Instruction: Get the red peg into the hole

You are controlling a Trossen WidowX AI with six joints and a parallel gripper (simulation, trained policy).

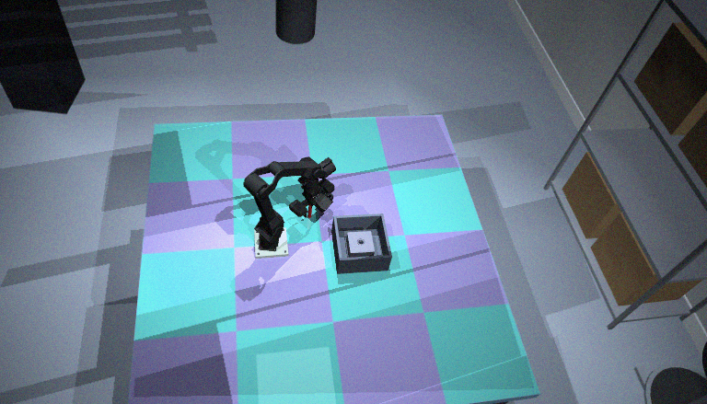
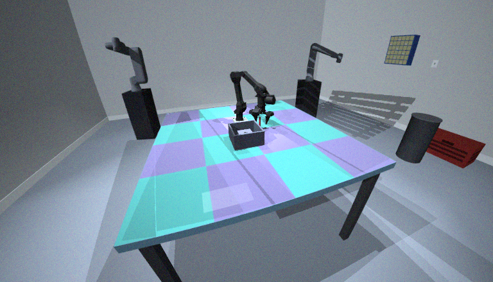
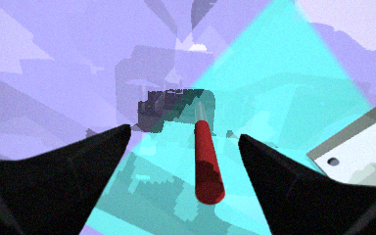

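My gripper tip is 1 cm past the red peg, 1 cm to the left of it and 1 cm below it. The rest, counted from my gripper tip: plate 19 cm ahead, 14 cm to the right, 1 cm above; dark grey box 19 cm ahead, 14 cm to the right.
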